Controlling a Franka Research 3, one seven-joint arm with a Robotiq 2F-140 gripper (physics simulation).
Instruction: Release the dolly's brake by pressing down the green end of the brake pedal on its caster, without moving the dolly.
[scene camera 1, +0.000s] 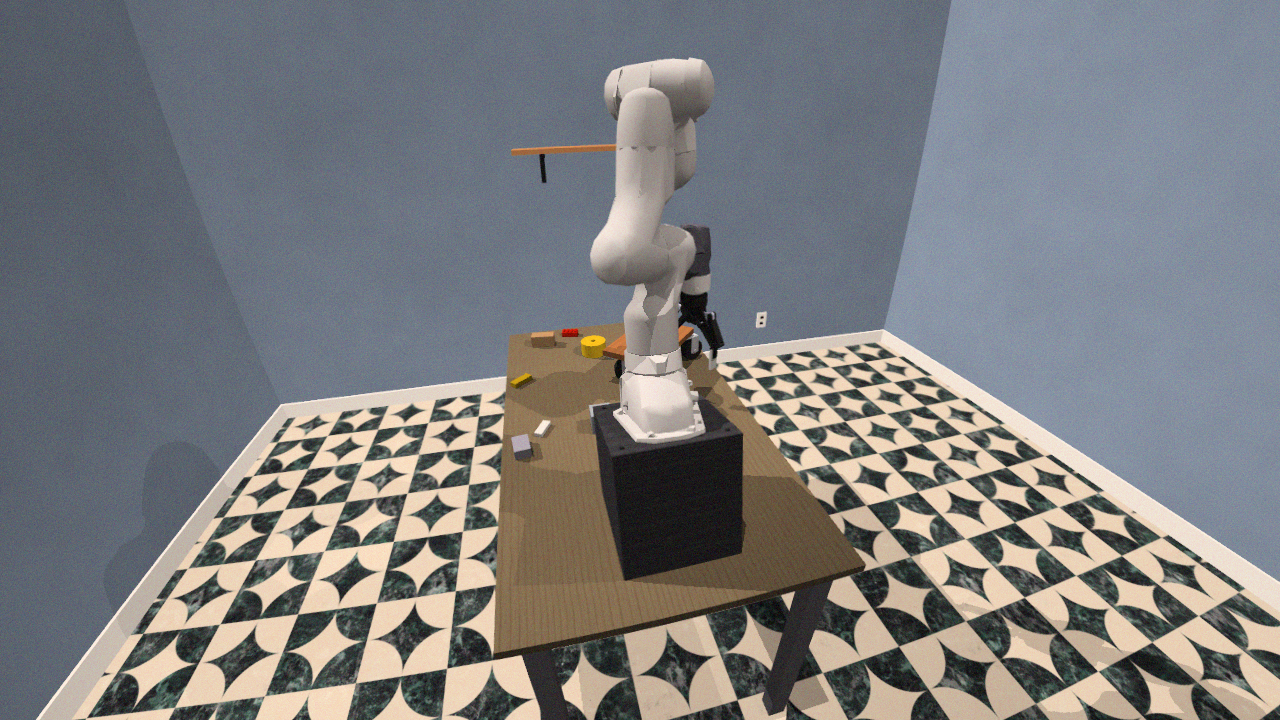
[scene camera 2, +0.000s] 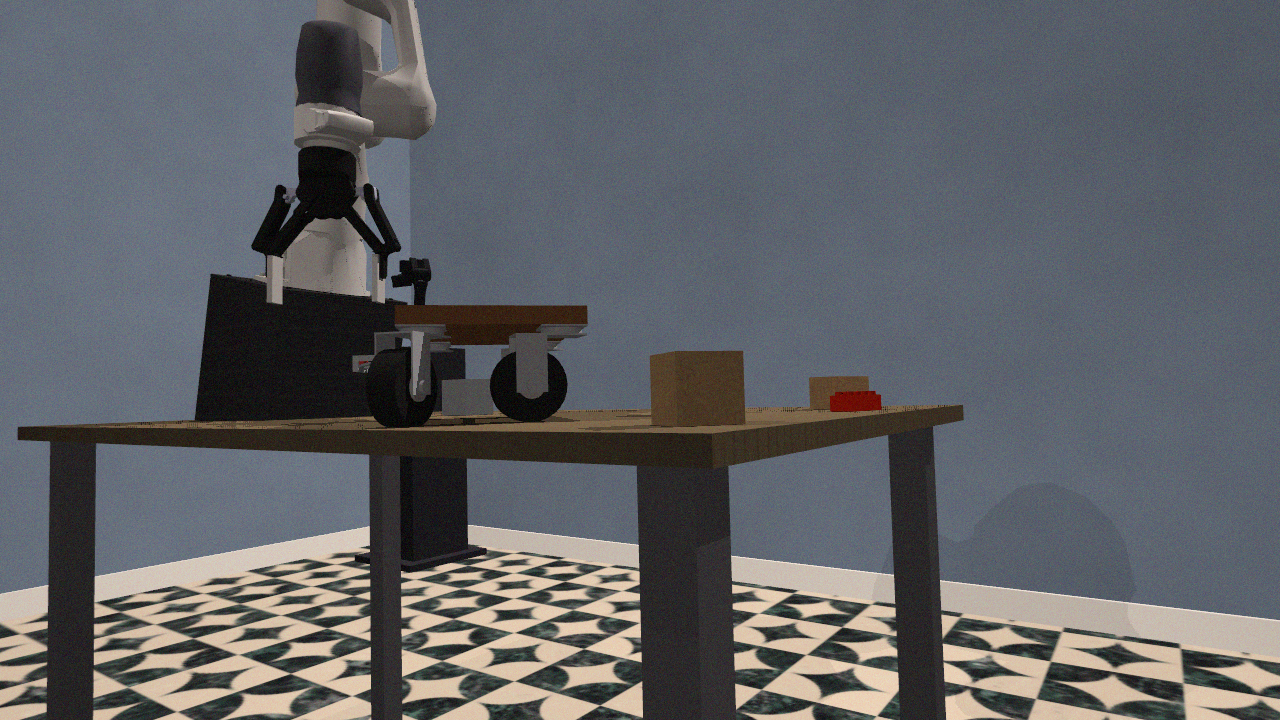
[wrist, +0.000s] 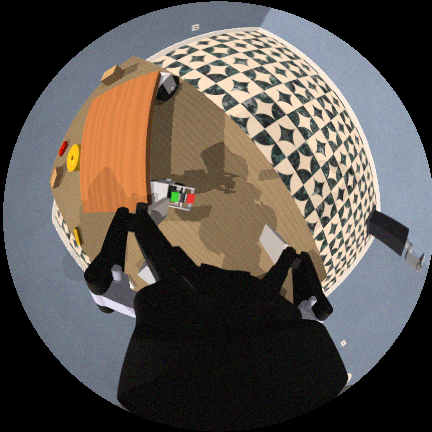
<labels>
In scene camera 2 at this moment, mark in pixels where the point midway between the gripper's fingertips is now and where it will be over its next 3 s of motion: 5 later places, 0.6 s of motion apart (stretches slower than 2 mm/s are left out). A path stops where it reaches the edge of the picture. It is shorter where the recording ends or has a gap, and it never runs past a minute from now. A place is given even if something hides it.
My gripper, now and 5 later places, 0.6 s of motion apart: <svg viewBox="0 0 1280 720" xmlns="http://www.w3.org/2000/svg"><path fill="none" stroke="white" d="M326 302L325 307L323 312L324 313L324 311L322 312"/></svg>
</labels>
